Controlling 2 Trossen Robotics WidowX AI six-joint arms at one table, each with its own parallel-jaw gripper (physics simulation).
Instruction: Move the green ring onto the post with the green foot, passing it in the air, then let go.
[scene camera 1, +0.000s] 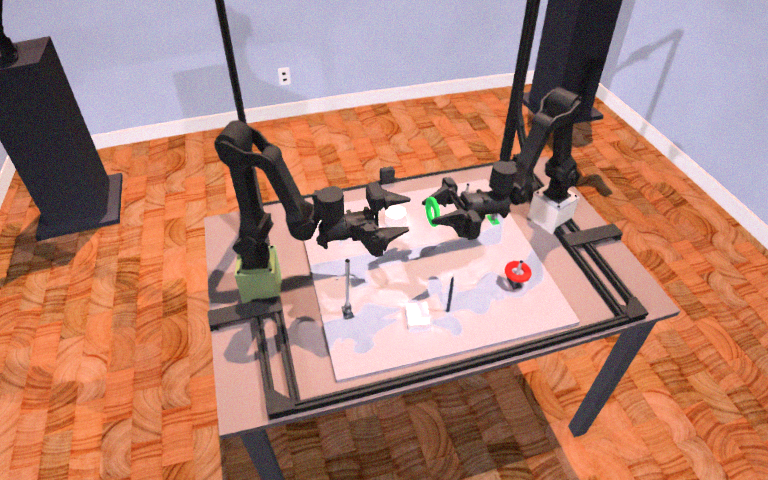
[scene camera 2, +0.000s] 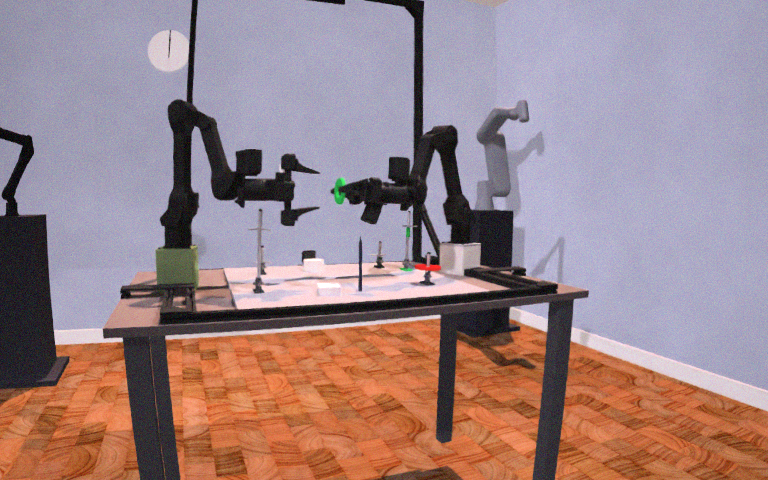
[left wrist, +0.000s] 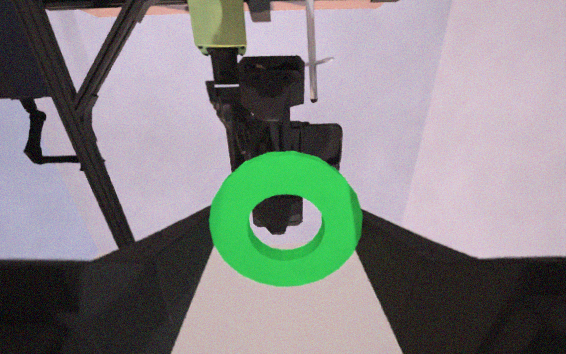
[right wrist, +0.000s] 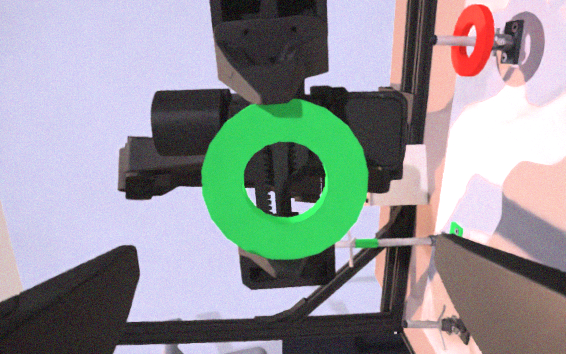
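Pixels of known places: left gripper, between the fingertips: (scene camera 1: 426, 212) (scene camera 2: 334, 190) (left wrist: 284, 212) (right wrist: 280, 193); right gripper, between the fingertips: (scene camera 1: 410, 214) (scene camera 2: 319, 190) (right wrist: 289, 254); left arm's base, origin of its link: (scene camera 1: 556, 194) (scene camera 2: 460, 242); right arm's base, origin of its link: (scene camera 1: 255, 259) (scene camera 2: 177, 247) (left wrist: 223, 50).
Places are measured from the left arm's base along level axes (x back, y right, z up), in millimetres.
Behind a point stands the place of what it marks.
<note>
The green ring (scene camera 1: 428, 209) @[x -490, y 43, z 161 mm] (scene camera 2: 340, 181) @[x -496, y 19, z 192 mm] (left wrist: 230, 220) @[x -481, y 48, z 160 mm] (right wrist: 222, 180) @[x -495, y 25, z 192 mm] is upright in the air, high above the table. My left gripper (scene camera 1: 432, 210) @[x -506, y 31, z 169 mm] (scene camera 2: 339, 191) @[x -506, y 31, z 169 mm] (right wrist: 280, 193) @[x -506, y 31, z 169 mm], on the arm with the white base, is shut on its opposite edges. My right gripper (scene camera 1: 407, 214) @[x -542, y 49, z 168 mm] (scene camera 2: 318, 190) @[x -542, y 49, z 168 mm], on the arm with the yellow-green base, is open and empty; its fingertips face the ring with a gap between. The post with the green foot (scene camera 2: 407, 249) @[x -159, y 93, z -19 mm] (right wrist: 407, 242) @[x -161, y 97, z -18 mm] stands at the back, near the white base; in scene camera 1 the left gripper partly hides it.
A red ring (scene camera 1: 510, 275) @[x -329, y -123, z -37 mm] (scene camera 2: 420, 266) @[x -329, y -122, z -36 mm] (right wrist: 484, 40) @[x -329, y -110, z -36 mm] is on a short post. A tall grey post (scene camera 1: 347, 288) @[x -722, y 57, z 19 mm] (scene camera 2: 259, 249) @[x -722, y 57, z 20 mm], a dark pointed post (scene camera 1: 450, 294) @[x -513, y -86, z -17 mm] (scene camera 2: 360, 266) @[x -512, y -86, z -24 mm] and a white block (scene camera 1: 417, 315) @[x -593, y -58, z -68 mm] (scene camera 2: 328, 289) @[x -610, y -81, z -72 mm] stand nearer the front. Another white block (scene camera 2: 313, 264) @[x -423, y 249, z -63 mm] and a short post (scene camera 2: 379, 257) @[x -186, y 198, z -54 mm] are farther back.
</note>
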